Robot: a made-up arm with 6 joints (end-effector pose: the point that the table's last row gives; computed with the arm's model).
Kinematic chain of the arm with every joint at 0, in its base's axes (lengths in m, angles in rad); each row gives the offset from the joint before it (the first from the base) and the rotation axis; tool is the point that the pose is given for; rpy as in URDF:
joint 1: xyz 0 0 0.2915 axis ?
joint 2: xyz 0 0 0 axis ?
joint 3: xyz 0.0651 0 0.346 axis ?
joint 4: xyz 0.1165 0 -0.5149 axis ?
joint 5: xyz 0 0 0 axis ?
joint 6: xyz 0.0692 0 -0.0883 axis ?
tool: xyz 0 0 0 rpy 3.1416 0 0
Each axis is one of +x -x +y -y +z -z.
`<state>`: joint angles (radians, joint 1 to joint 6).
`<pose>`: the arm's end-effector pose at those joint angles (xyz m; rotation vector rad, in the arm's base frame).
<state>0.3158 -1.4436 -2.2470 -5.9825 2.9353 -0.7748</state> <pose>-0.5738 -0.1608 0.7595 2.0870 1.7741 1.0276</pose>
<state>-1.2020 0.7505 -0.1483 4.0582 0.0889 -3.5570</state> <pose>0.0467 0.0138 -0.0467 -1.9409 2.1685 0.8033</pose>
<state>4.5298 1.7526 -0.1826 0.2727 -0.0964 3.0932</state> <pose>0.0281 0.2668 -0.0266 -1.4866 -1.0048 -1.1147</pose>
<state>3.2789 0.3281 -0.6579 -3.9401 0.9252 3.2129</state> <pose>-0.4967 -0.0895 0.0526 0.9470 -1.7532 0.4059</pose>
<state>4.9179 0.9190 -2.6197 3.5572 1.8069 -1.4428</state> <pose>0.1319 -0.8348 0.7305 0.6116 -0.4886 -2.7328</pose>
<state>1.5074 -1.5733 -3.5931 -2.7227 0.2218 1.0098</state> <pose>-0.0745 -0.8652 0.0202 0.1848 -2.7983 1.3835</pose>
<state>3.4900 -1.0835 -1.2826 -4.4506 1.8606 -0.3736</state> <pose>0.0236 -0.0987 1.0085 1.6890 -1.1616 1.9347</pose>
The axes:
joint 1: +z
joint 2: +y
joint 3: +y
joint 4: -z
joint 5: +y
joint 6: -z

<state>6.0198 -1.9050 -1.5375 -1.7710 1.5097 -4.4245</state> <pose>-0.6491 0.0899 0.7629 1.0918 1.8738 -2.1643</pose>
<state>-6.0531 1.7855 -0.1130 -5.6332 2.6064 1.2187</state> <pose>-0.1614 0.0272 0.1692 -1.4640 -0.0223 -1.7365</pose>
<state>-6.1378 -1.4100 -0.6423 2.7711 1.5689 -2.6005</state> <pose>0.0891 0.0453 0.8578 0.5195 -0.5933 -2.4507</pose>
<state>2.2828 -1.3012 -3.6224 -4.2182 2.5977 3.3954</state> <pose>0.4174 -0.6250 0.1842 -1.2482 -1.1204 0.6929</pose>
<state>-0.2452 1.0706 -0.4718 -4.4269 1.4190 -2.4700</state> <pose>0.1272 0.0442 -0.1704 -1.8823 0.0907 -0.4817</pose>
